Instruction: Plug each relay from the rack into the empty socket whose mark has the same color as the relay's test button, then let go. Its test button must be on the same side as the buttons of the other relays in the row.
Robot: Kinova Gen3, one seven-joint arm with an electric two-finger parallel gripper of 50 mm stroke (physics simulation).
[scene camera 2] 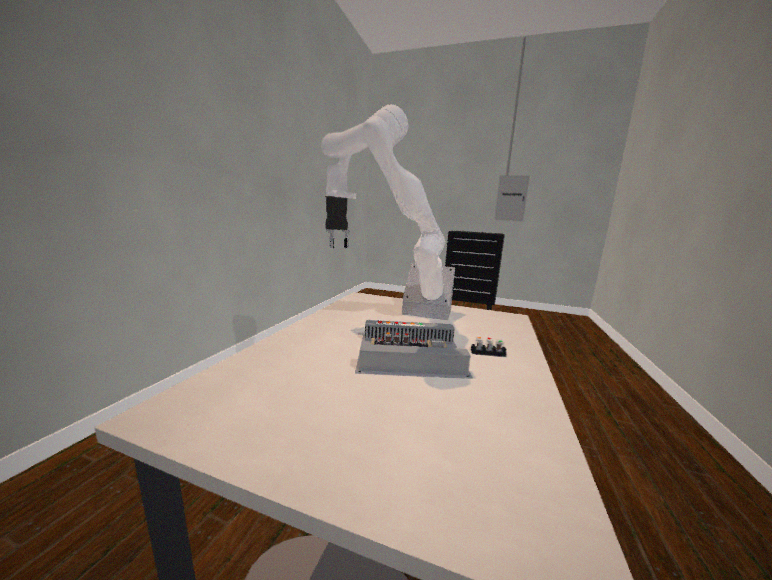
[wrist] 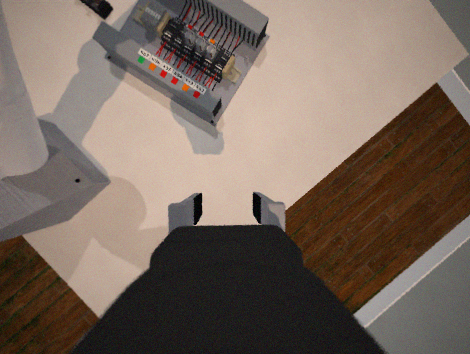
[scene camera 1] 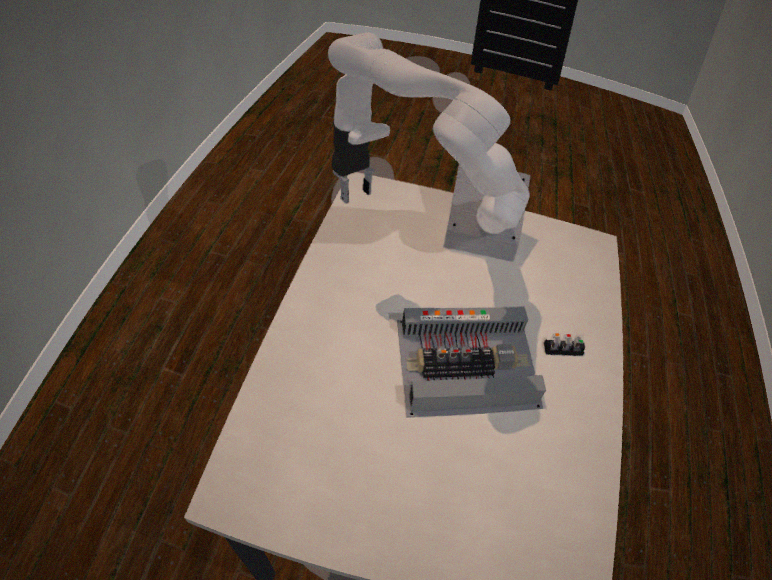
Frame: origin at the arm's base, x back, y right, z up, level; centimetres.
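Seen in the pictures: gripper, fingertip midpoint: [scene camera 2: 339, 247] [wrist: 227, 203] [scene camera 1: 355, 196]; arm's base, origin of the base link: [scene camera 2: 431, 291] [wrist: 14, 154].
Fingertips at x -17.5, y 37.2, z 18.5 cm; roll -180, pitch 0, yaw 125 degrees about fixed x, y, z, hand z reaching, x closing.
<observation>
Offsets run from my fingertips to a thing's top centre. "*": to the spot under its first point.
A black rack @[dz -27.2, dx -18.4, dy -53.0 cm] [scene camera 1: 564, 352] [scene camera 2: 488, 353] stands right of the grey panel and holds three relays with orange @[dz -24.7, dx -18.2, dy -49.8 cm] [scene camera 1: 556, 336], red @[dz -24.7, dx -18.4, dy -53.0 cm] [scene camera 1: 568, 336] and green @[dz -24.7, dx -18.6, dy -56.2 cm] [scene camera 1: 580, 341] test buttons. In the wrist view, part of the rack [wrist: 101, 7] shows at the top edge. The socket row [scene camera 1: 458, 366] [wrist: 196, 50] holds three relays, one with an orange button @[dz -22.6, dx -23.3, dy -20.4 cm] [scene camera 1: 443, 352] and two with red. The first socket from the left and the two at the right are empty in scene camera 1. Their marks are red @[* dz -23.2, dx -12.9, dy -17.1 cm] [scene camera 1: 425, 313], orange @[dz -23.2, dx -12.8, dy -27.2 cm] [scene camera 1: 471, 313] and green @[* dz -23.2, dx -12.1, dy -31.1 cm] [scene camera 1: 483, 312]. My gripper [scene camera 1: 356, 195] [scene camera 2: 338, 245] [wrist: 227, 203] is open and empty, high above the table's far left corner.
The grey panel [scene camera 1: 468, 407] [scene camera 2: 413, 361] has slotted wire ducts @[* dz -23.2, dx -13.2, dy -38.0 cm] [scene camera 1: 511, 316] along its back and front @[* dz -23.2, dx -34.3, dy -26.5 cm] [scene camera 1: 474, 391]. A grey block @[dz -24.9, dx -22.5, dy -35.4 cm] [scene camera 1: 506, 355] sits right of the sockets. The arm's base plate [scene camera 1: 479, 243] [scene camera 2: 426, 308] [wrist: 75, 200] stands behind the panel. A black cabinet [scene camera 1: 522, 40] [scene camera 2: 474, 268] stands beyond the table.
</observation>
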